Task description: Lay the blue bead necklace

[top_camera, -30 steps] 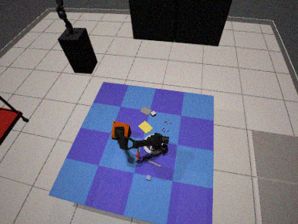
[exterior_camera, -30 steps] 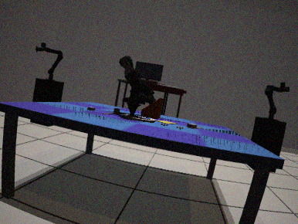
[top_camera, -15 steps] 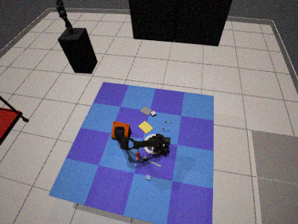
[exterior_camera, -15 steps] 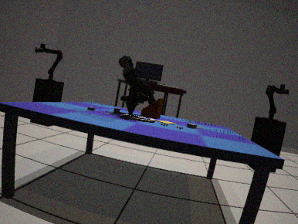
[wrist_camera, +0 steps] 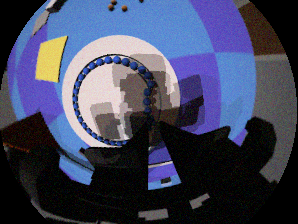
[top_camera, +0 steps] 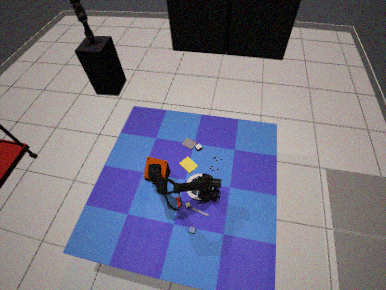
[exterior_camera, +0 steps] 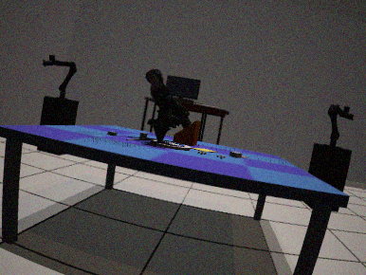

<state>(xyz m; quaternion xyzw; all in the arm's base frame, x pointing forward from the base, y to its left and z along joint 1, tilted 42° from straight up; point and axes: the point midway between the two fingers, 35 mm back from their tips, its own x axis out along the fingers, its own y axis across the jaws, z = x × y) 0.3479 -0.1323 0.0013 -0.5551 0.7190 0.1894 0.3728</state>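
Now: the round white bead board 40 mm behind my gripper tip, 50 mm to the left of it and 10 mm below it. From my gripper tip the other things lie so: red-handled tool 170 mm behind, 70 mm to the right, 10 mm below; small cube 50 mm behind, 260 mm to the right, 10 mm below; thin pale stick 10 mm behind, 130 mm to the right, 10 mm below.
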